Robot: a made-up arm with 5 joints.
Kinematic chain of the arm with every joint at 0, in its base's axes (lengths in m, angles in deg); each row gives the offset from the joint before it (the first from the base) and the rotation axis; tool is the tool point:
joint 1: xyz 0 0 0.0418 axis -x
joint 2: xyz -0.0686 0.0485 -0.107 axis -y
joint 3: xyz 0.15 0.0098 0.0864 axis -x
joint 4: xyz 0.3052 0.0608 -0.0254 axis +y
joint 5: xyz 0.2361 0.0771 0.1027 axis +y
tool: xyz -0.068 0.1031 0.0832
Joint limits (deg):
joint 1: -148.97..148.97
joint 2: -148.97..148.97
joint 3: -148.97..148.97
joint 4: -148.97..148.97
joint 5: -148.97..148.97
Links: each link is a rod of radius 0.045 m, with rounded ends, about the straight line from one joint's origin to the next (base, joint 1, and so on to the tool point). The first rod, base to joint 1, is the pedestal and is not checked.
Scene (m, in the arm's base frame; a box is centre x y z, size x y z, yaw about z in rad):
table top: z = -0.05
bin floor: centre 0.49 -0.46 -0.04 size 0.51 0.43 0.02 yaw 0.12
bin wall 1: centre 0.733 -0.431 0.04 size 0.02 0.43 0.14 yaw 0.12
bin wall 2: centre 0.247 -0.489 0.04 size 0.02 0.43 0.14 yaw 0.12
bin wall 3: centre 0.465 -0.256 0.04 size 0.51 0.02 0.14 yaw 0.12
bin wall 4: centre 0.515 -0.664 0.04 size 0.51 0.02 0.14 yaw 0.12
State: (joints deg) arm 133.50 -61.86 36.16 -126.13 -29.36
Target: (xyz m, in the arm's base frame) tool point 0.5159 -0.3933 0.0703
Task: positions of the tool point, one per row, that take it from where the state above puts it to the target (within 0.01 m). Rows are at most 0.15 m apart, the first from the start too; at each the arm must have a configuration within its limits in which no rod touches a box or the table.
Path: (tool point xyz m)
1: -0.0196 -0.4407 0.1075
2: -0.0230 -0.4542 0.1158
3: -0.0172 -0.4826 0.1492
4: -0.0242 -0.5204 0.2167
5: 0.0869 -0.5436 0.2292
6: 0.2057 -0.5424 0.2192
7: 0.3227 -0.5159 0.1875
8: 0.4286 -0.4651 0.1365
9: 0.5159 -0.3933 0.0704

